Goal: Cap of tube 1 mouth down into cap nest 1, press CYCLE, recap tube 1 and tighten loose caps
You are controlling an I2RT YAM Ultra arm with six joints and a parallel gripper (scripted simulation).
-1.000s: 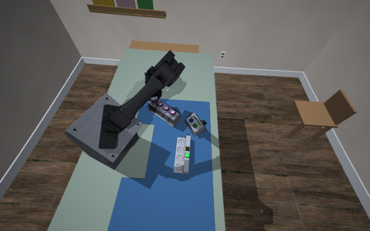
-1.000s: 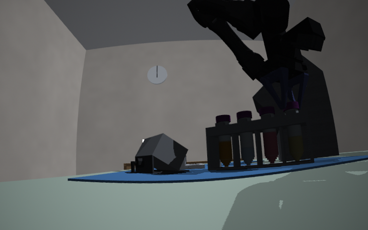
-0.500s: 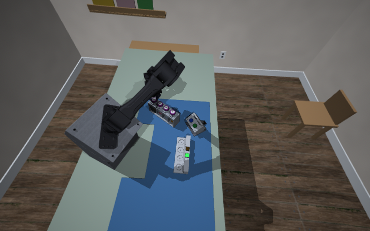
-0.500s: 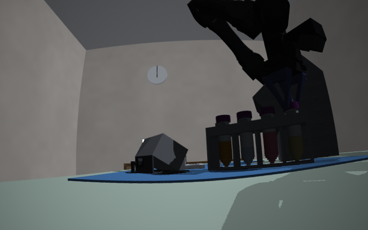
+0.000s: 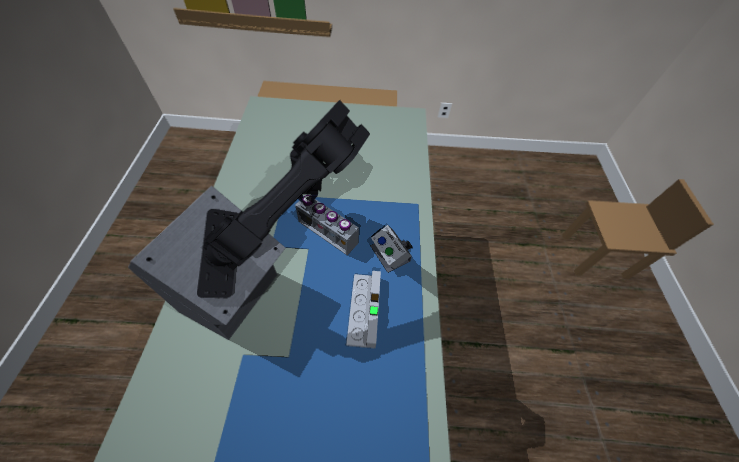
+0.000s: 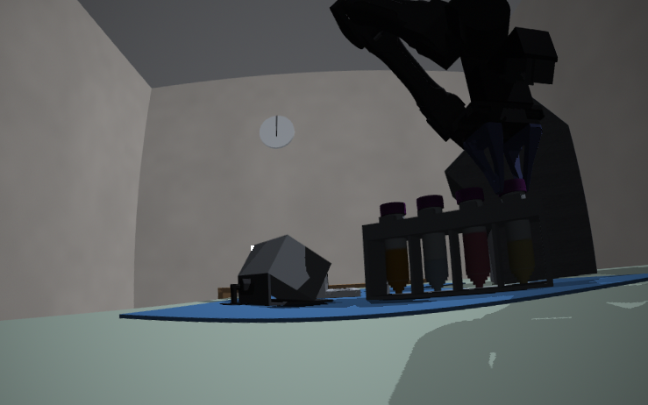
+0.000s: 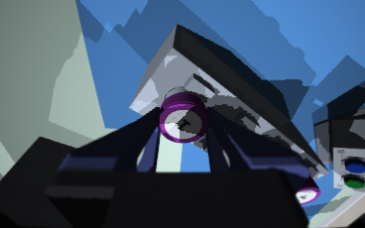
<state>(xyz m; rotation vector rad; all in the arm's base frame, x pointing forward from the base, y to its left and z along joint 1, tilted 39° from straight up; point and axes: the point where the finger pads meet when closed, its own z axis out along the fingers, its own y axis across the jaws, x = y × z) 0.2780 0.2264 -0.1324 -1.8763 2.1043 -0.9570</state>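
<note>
The threaded neck of tube 1 lies right at my hand. Round my hand: green ready key: 220 mm ahead, 220 mm to the right, 50 mm below; key desk: 220 mm ahead, 200 mm to the right, 60 mm below; blue cycle key: 210 mm ahead, 170 mm to the right, 50 mm below.
</note>
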